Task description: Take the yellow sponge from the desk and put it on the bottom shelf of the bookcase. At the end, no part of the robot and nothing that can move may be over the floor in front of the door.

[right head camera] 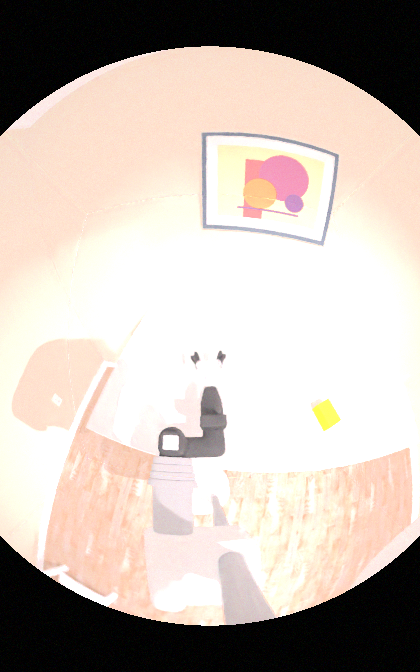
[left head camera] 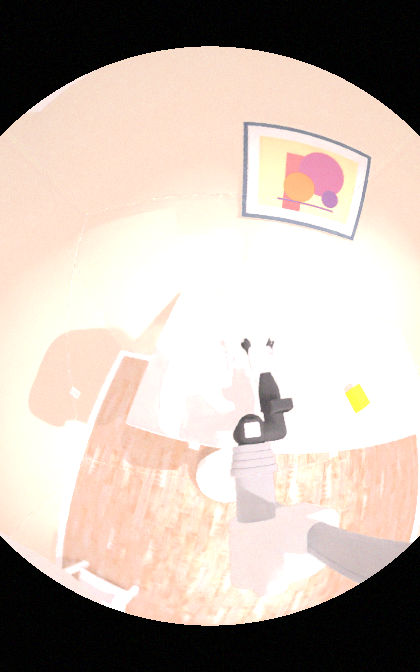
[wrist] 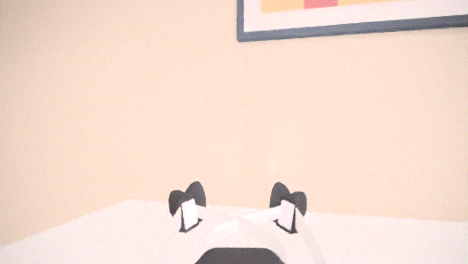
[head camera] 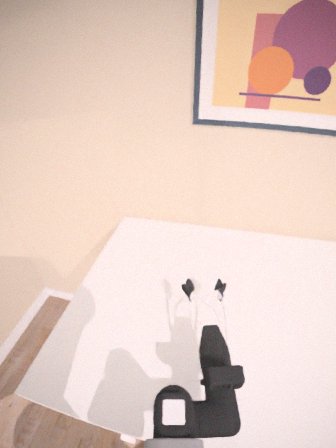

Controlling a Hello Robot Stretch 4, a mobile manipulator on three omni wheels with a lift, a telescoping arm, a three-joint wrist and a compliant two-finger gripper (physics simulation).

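Places are measured from the robot's base along level axes (x back, y left, z down), in metres.
Pixels of known places: gripper, fingertip midpoint: (wrist: 237,197) (head camera: 203,279).
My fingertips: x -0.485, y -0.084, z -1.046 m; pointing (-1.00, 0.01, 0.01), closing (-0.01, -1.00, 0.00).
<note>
Behind a point stands the place of what it marks.
The yellow sponge (left head camera: 357,398) (right head camera: 326,414) lies on the white desk (head camera: 285,320) {x -0.422, y -0.336, z -0.922 m} (left head camera: 320,425) (right head camera: 280,450) (wrist: 120,230) {x -0.729, y 0.138, z -0.923 m}, right of my gripper and nearer the desk's front edge. It does not show in the head camera view or the wrist view. My gripper (head camera: 204,289) {x -0.485, y -0.084, z -1.046 m} (left head camera: 258,344) (right head camera: 208,357) (wrist: 237,197) {x -0.485, y -0.084, z -1.046 m} is open and empty, with its fingers apart above the left part of the desk, pointing at the wall. The bookcase and the door do not show in these views.
A framed picture (head camera: 272,67) {x -0.865, y -0.308, z -1.536 m} (left head camera: 300,185) (right head camera: 267,187) (wrist: 350,27) {x -0.856, y -0.347, z -1.360 m} hangs on the wall behind the desk. Wooden floor (left head camera: 165,525) (right head camera: 320,515) lies in front of the desk. Part of a white piece of furniture (left head camera: 102,585) (right head camera: 82,589) shows at the lower left.
</note>
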